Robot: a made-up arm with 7 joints.
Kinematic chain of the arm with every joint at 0, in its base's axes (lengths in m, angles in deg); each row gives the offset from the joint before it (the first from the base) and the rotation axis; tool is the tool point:
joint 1: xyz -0.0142 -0.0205 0.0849 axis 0 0.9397 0.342
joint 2: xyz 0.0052 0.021 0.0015 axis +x
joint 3: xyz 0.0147 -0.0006 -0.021 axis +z
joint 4: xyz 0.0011 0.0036 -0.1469 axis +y
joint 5: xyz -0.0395 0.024 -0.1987 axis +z
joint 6: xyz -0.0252 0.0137 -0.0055 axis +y
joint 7: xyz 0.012 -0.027 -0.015 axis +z
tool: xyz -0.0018 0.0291 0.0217
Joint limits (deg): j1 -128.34..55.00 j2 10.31..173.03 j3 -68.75..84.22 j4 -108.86..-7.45 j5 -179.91..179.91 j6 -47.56..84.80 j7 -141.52..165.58
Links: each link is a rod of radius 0.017 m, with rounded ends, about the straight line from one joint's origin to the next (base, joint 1, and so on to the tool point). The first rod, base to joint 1, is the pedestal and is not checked.
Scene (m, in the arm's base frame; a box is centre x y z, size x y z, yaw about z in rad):
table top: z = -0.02
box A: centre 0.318 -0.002 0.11 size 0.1 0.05 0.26 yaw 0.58
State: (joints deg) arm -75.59 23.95 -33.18 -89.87 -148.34 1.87 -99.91
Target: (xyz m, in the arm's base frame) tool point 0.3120 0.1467 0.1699
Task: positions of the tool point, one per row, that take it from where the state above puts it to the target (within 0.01 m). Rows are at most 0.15 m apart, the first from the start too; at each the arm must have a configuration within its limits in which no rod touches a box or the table.
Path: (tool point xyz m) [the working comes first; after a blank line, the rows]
Joints at the target: -62.50 54.51 -20.02 -61.44 -149.05 4.93 -103.86
Straight joint move there: touches box A.

1: 0.2461 -0.0708 0.2572
2: 0.2030 -0.0339 0.3079
3: 0.1442 -0.0017 0.3461
4: 0.0751 0.0248 0.3670
5: 0.0019 0.0447 0.3685
6: 0.0938 0.0655 0.3714
7: 0.1861 0.0907 0.3378
8: 0.2635 0.1187 0.2682
9: 0.3120 0.1467 0.1699

